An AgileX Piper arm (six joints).
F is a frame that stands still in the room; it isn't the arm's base.
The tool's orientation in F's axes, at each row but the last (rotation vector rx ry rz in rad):
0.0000, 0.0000, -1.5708
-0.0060, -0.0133, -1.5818
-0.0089, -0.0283, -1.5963
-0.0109, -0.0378, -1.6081
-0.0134, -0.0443, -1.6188
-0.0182, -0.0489, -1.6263
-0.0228, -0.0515, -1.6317
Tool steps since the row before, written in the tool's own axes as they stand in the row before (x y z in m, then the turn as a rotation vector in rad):
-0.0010, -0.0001, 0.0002, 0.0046, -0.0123, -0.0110
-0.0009, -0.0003, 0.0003, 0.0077, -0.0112, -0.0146
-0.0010, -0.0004, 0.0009, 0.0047, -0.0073, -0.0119
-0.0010, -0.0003, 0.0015, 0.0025, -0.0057, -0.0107
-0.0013, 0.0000, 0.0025, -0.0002, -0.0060, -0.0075
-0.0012, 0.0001, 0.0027, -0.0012, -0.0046, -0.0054
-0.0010, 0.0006, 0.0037, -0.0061, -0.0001, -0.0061
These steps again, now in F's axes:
-0.0001, 0.0010, 0.0002, -0.0123, -0.0046, -0.0110
-0.0003, 0.0009, 0.0003, -0.0112, -0.0078, -0.0146
-0.0004, 0.0010, 0.0009, -0.0073, -0.0048, -0.0119
-0.0003, 0.0011, 0.0015, -0.0056, -0.0026, -0.0107
0.0000, 0.0014, 0.0025, -0.0058, 0.0002, -0.0076
0.0001, 0.0013, 0.0026, -0.0044, 0.0012, -0.0055
0.0006, 0.0011, 0.0037, 0.0004, 0.0058, -0.0064

